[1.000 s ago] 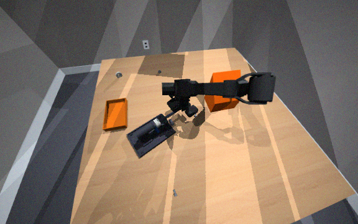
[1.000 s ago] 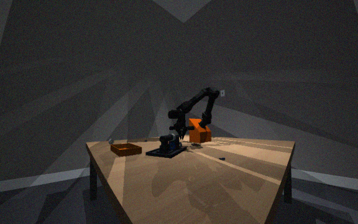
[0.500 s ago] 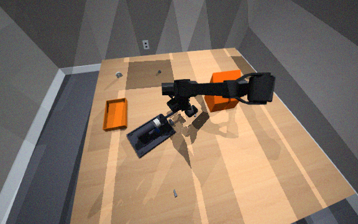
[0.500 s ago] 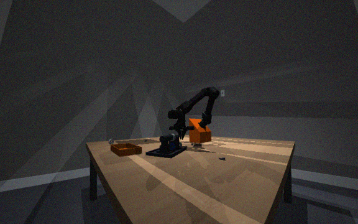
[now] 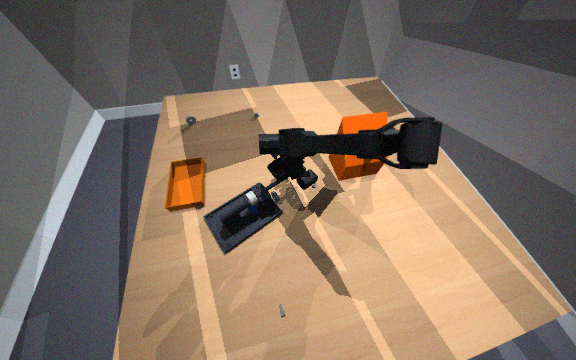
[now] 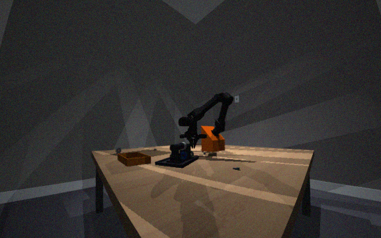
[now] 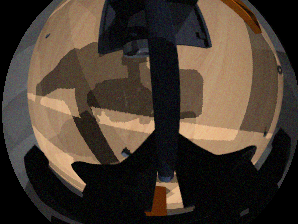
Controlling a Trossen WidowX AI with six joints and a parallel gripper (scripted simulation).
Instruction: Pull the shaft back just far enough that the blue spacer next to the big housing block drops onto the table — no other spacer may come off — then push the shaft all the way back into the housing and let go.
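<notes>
The shaft lies 60 mm ahead of my gripper tip, 40 mm to the left of it and 30 mm above it. Round my gripper tip: orange tray (390 mm ahead, 40 mm below, 30 mm to the right); then white spacer ring (140 mm ahead, 90 mm to the left, 30 mm above); then blue spacer (150 mm ahead, 100 mm to the left, 20 mm below).
</notes>
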